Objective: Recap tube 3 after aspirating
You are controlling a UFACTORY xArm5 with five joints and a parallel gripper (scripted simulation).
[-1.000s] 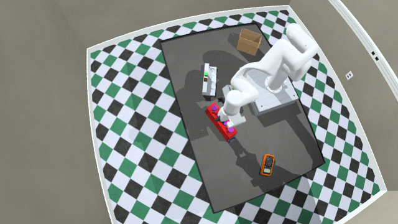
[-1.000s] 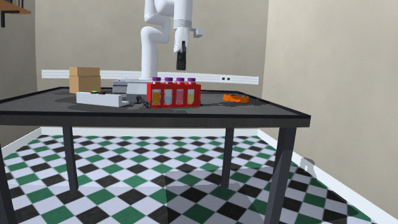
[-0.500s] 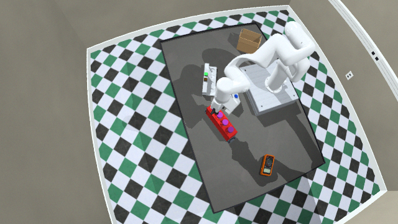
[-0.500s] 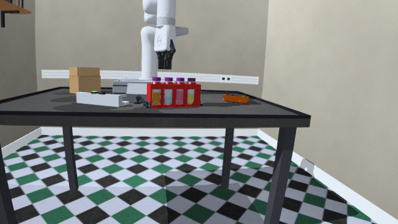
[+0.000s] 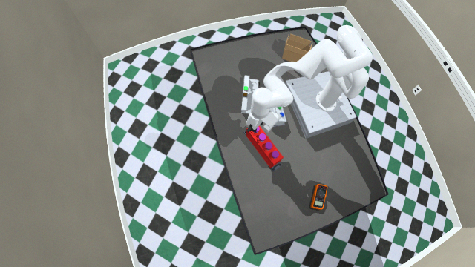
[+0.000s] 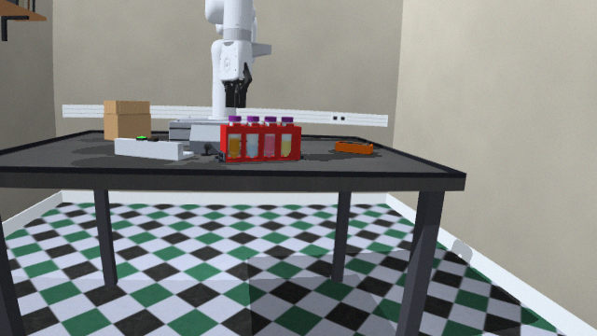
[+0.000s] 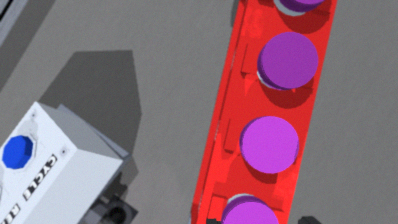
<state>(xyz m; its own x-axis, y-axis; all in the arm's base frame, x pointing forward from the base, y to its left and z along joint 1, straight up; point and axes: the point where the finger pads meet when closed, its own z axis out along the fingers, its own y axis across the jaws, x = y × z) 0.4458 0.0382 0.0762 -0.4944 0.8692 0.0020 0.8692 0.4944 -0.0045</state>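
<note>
My gripper is now 17 cm past the green ready key, 9 cm to the left of it and 10 cm above it. Round my hand: table edge (19 cm ahead, 5 cm to the right, 16 cm below); then blue cycle key (17 cm behind, 5 cm to the right, 10 cm below); then grey key housing (15 cm behind, 7 cm to the right, 11 cm below).
</note>
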